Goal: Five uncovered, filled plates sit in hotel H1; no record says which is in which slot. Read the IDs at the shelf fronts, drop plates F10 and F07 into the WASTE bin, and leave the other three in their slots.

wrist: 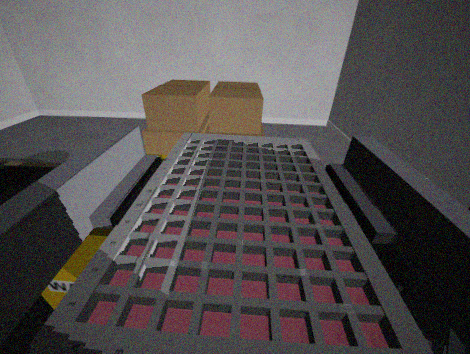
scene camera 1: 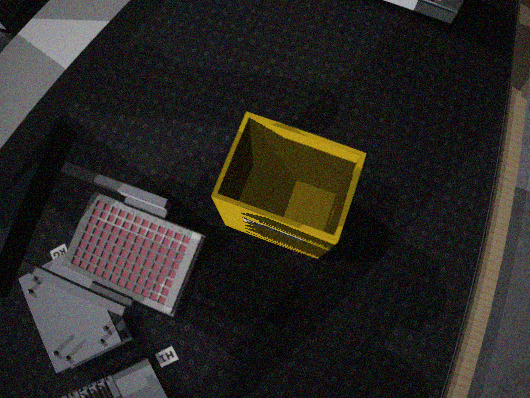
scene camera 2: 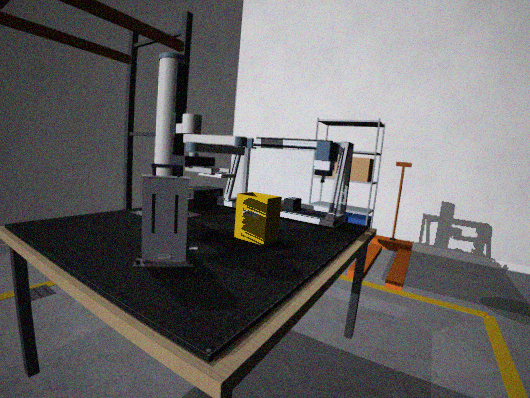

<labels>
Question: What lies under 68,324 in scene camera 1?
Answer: A grey rg stand.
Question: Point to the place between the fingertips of the gripper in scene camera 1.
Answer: At 147,258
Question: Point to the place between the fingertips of the gripper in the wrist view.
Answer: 243,150
</labels>
